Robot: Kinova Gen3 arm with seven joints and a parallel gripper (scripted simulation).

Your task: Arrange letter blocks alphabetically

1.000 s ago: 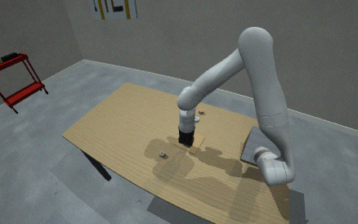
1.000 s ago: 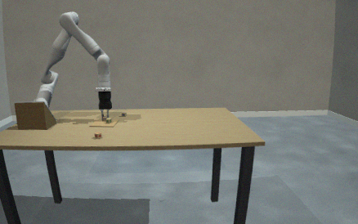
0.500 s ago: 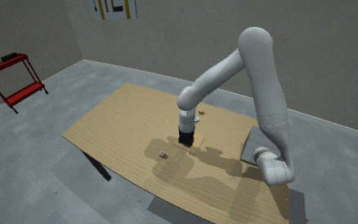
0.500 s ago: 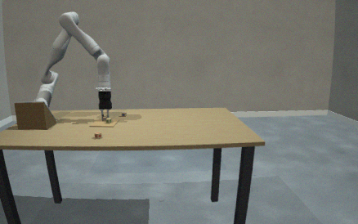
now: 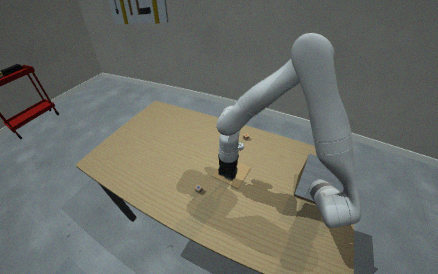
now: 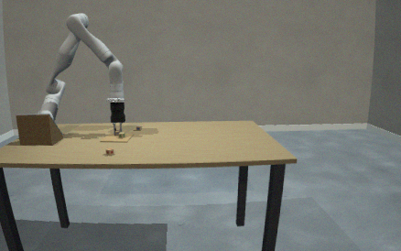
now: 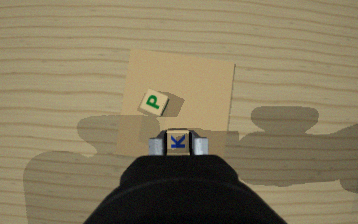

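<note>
Right now the blue K block is 1 cm below my hand. From my hand the other things lie so: tan mat 4 cm to the right, 2 cm below; then green P block 3 cm ahead, 4 cm to the right, 1 cm below; then blue R block 10 cm ahead, 12 cm to the left, 1 cm below.
</note>
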